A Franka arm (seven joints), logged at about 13 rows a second.
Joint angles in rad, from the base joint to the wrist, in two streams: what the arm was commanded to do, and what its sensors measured. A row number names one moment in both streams.
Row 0, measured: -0.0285, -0.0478, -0.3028, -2.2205, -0.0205, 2.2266, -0.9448
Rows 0 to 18, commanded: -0.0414, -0.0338, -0.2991, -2.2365, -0.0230, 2.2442, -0.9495; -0.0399, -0.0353, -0.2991, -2.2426, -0.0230, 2.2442, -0.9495; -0.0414, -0.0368, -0.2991, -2.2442, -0.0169, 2.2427, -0.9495; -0.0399, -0.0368, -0.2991, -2.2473, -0.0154, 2.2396, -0.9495; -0.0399, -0.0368, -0.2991, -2.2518, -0.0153, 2.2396, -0.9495; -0.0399, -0.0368, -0.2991, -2.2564, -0.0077, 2.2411, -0.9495; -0.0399, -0.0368, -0.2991, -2.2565, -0.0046, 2.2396, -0.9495; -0.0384, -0.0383, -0.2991, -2.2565, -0.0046, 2.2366, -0.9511; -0.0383, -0.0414, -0.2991, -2.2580, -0.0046, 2.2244, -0.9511; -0.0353, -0.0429, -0.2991, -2.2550, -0.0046, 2.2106, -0.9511; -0.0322, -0.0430, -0.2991, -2.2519, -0.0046, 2.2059, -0.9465; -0.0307, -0.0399, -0.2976, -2.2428, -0.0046, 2.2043, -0.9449; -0.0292, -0.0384, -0.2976, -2.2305, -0.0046, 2.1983, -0.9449; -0.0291, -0.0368, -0.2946, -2.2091, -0.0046, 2.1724, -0.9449; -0.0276, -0.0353, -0.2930, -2.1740, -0.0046, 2.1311, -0.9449; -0.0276, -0.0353, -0.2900, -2.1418, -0.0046, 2.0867, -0.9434; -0.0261, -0.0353, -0.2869, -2.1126, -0.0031, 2.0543, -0.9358; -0.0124, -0.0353, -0.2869, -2.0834, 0.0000, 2.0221, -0.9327; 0.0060, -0.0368, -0.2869, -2.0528, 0.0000, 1.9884, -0.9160
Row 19, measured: -0.0203, -0.0353, -0.2868, -2.1196, -0.0158, 2.0625, -0.9400
